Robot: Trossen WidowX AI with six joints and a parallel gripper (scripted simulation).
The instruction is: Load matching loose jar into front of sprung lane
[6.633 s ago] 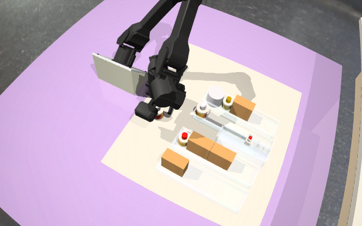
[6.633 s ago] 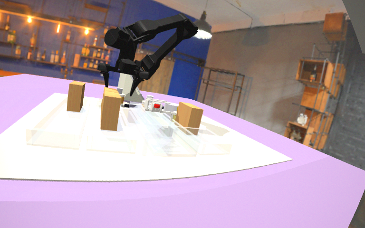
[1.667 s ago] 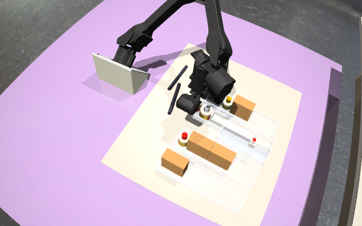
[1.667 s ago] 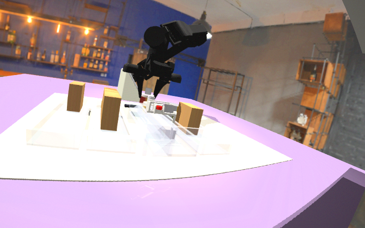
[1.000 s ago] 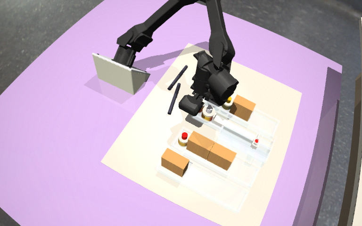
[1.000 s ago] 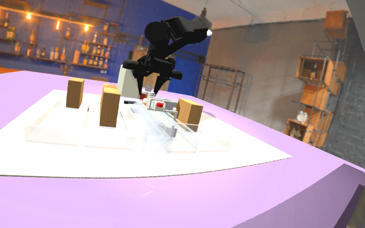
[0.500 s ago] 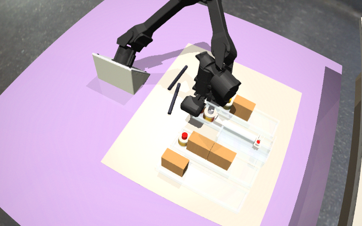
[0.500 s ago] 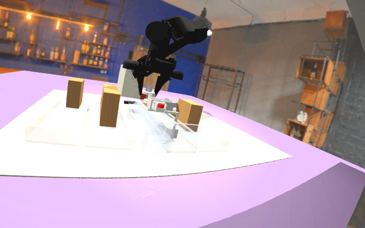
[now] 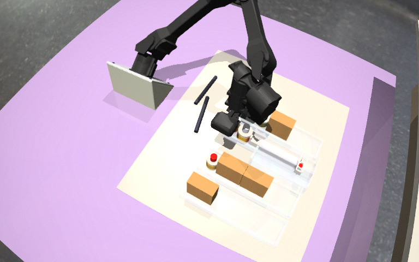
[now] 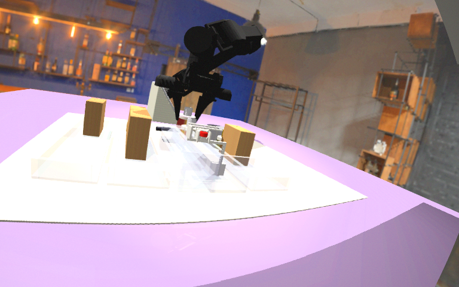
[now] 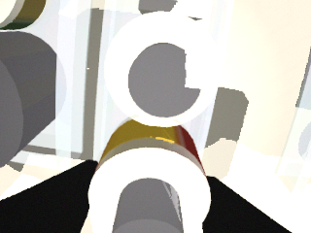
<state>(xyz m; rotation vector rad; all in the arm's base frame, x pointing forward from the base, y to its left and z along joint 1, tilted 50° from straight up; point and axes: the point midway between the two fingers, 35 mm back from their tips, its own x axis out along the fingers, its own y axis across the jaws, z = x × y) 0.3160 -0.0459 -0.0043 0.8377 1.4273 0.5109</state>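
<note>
Right now the grey cylinder is 80 mm to the left of my gripper tip, 30 mm ahead of it and 20 mm below it. Also, from my gripper tip: red-capped jar 130 mm to the right, 20 mm below, 10 mm behind; clear sprung lane 150 mm ahead, 50 mm to the right, 30 mm below.
</note>
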